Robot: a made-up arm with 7 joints. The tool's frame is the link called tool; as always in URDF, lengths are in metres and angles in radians. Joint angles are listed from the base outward. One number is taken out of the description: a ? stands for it. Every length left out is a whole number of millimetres.
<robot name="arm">
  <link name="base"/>
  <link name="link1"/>
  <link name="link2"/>
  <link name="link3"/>
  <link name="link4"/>
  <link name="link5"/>
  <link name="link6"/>
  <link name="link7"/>
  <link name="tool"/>
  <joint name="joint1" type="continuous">
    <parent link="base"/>
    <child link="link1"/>
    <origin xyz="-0.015 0.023 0.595" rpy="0 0 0"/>
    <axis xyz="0 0 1"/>
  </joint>
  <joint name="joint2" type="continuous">
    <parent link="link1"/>
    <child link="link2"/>
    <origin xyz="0.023 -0.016 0" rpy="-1.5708 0 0"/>
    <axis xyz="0 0 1"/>
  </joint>
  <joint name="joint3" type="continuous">
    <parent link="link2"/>
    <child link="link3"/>
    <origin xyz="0.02 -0.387 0" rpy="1.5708 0 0"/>
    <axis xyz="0 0 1"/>
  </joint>
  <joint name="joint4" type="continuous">
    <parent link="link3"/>
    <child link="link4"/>
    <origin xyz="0.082 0.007 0" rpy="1.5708 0 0"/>
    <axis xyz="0 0 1"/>
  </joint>
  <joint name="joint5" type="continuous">
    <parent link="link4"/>
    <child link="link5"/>
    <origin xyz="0.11 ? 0" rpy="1.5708 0 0"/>
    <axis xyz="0 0 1"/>
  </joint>
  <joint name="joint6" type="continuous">
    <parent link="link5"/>
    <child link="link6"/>
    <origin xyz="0.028 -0.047 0" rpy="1.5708 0 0"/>
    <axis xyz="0 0 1"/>
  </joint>
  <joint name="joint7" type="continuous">
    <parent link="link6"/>
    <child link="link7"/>
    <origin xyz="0.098 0.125 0" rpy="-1.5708 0 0"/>
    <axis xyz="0 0 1"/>
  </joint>
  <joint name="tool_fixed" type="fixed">
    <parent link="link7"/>
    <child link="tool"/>
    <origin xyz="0.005 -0.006 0" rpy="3.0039 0.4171 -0.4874"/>
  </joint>
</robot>
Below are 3 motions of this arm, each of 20 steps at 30 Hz.
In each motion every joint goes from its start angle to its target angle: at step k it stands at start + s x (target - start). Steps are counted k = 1, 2, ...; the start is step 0. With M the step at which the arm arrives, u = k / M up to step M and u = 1 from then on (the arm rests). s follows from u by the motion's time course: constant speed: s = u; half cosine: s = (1 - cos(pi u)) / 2; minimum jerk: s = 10 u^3 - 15 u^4 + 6 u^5.
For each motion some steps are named. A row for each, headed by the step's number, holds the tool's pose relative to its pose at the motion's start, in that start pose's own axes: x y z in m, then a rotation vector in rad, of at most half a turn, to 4 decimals.
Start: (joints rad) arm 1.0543 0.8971 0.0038 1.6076 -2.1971 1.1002 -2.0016
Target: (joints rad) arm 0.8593 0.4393 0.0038 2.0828 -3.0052 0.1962 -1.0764
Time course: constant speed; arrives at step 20
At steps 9, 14, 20:
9: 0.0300 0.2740 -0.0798 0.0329 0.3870 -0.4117
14: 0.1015 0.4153 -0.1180 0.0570 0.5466 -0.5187
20: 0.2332 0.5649 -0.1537 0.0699 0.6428 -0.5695

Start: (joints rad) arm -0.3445 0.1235 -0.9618 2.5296 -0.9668 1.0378 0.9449
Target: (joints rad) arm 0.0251 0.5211 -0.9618 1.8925 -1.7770 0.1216 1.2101
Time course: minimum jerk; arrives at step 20
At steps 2, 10, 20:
2: -0.0010 0.0062 0.0022 0.0054 -0.0079 0.0053
10: -0.1031 0.3237 0.2264 0.4694 -0.4780 0.2676
20: -0.3101 0.4682 0.5659 1.2036 -0.8757 0.4826

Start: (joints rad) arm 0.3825 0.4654 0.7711 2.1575 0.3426 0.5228 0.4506
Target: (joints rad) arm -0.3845 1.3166 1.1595 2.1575 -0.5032 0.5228 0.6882
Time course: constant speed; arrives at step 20
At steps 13, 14, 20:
13: -0.0322 -0.5984 0.0330 -0.5272 0.0355 -0.0985
14: -0.0361 -0.6405 0.0511 -0.5622 0.0323 -0.1141
20: -0.0695 -0.8662 0.1932 -0.7570 -0.0092 -0.2251

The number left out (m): -0.49
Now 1 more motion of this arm.
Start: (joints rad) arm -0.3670 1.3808 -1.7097 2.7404 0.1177 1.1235 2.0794
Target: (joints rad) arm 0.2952 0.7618 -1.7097 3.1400 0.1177 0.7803 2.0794
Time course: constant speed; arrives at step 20
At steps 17, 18, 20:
17: 0.7935 -0.1676 0.4005 0.7731 0.2389 -0.9487
18: 0.8347 -0.2000 0.4070 0.8110 0.2504 -1.0077
20: 0.9123 -0.2696 0.4127 0.8831 0.2723 -1.1272

